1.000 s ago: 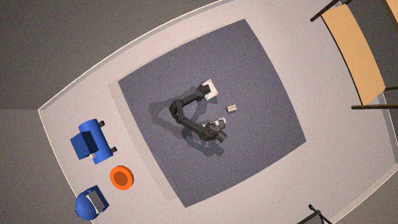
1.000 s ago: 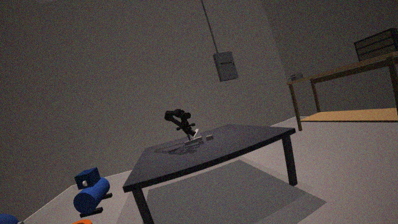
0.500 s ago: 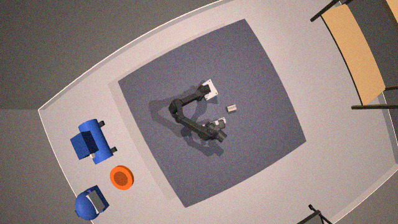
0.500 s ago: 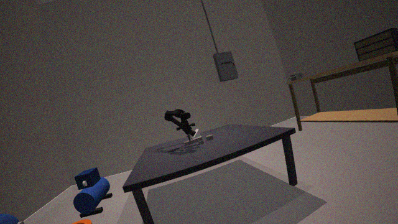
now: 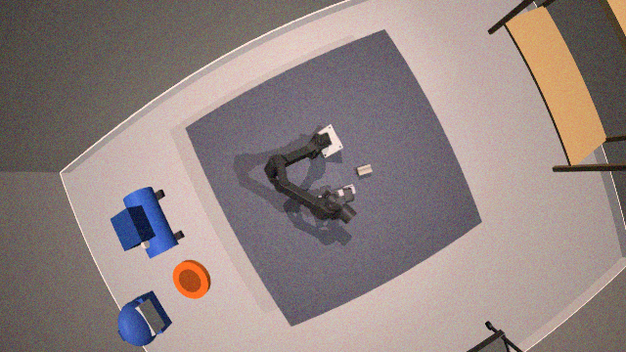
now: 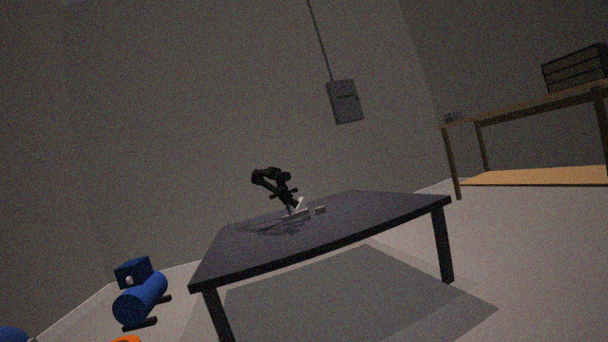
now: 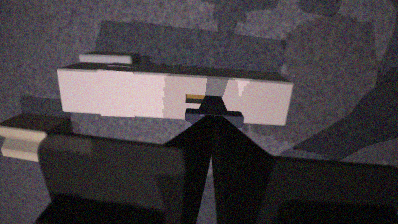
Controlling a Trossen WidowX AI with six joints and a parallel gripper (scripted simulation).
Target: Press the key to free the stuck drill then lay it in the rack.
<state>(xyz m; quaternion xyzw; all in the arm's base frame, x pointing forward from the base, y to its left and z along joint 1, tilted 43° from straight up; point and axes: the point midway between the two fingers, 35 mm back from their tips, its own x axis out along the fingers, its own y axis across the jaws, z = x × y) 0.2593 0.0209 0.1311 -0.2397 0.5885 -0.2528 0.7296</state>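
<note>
My gripper tip is 60 mm to the right of the drill and 70 mm above it. Round my gripper tip: rack: 70 mm behind, 210 mm to the left, 100 mm below.
</note>
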